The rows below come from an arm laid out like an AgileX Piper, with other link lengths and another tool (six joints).
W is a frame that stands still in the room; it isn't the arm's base.
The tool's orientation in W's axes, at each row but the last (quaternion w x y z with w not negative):
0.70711, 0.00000, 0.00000, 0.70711
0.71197, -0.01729, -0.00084, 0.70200
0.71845, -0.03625, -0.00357, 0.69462
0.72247, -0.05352, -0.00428, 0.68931
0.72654, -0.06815, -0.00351, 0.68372
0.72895, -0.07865, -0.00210, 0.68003
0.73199, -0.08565, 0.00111, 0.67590
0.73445, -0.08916, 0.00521, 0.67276
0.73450, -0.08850, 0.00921, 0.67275
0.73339, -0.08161, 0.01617, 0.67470
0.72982, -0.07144, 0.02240, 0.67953
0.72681, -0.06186, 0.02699, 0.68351
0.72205, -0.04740, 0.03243, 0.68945
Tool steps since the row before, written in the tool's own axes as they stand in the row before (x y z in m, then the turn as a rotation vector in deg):
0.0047, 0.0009, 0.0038, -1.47, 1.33, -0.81
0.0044, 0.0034, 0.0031, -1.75, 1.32, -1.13
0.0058, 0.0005, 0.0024, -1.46, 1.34, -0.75
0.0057, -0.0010, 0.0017, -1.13, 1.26, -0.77
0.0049, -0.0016, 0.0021, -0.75, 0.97, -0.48
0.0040, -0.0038, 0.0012, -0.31, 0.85, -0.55
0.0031, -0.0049, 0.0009, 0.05, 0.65, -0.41
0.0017, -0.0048, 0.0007, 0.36, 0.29, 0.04
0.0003, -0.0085, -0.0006, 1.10, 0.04, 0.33
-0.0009, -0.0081, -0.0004, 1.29, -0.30, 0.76
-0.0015, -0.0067, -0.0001, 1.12, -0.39, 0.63
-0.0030, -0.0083, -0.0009, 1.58, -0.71, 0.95
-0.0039, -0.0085, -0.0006, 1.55, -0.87, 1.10
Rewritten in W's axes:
-0.0009, 0.0047, 0.0038, -1.33, -1.47, -0.81
-0.0034, 0.0045, 0.0029, -1.32, -1.76, -1.12
-0.0004, 0.0059, 0.0021, -1.35, -1.45, -0.76
0.0011, 0.0058, 0.0014, -1.25, -1.13, -0.79
0.0017, 0.0050, 0.0018, -0.96, -0.74, -0.51
0.0039, 0.0039, 0.0012, -0.81, -0.32, -0.61
0.0050, 0.0028, 0.0011, -0.59, 0.04, -0.49
0.0048, 0.0014, 0.0011, -0.26, 0.38, -0.04
0.0085, -0.0005, 0.0004, 0.03, 1.14, 0.17
0.0080, -0.0016, 0.0005, 0.35, 1.36, 0.61
0.0066, -0.0019, 0.0006, 0.43, 1.17, 0.51
0.0081, -0.0036, -0.0001, 0.77, 1.64, 0.78
0.0083, -0.0043, 0.0000, 0.92, 1.62, 0.94

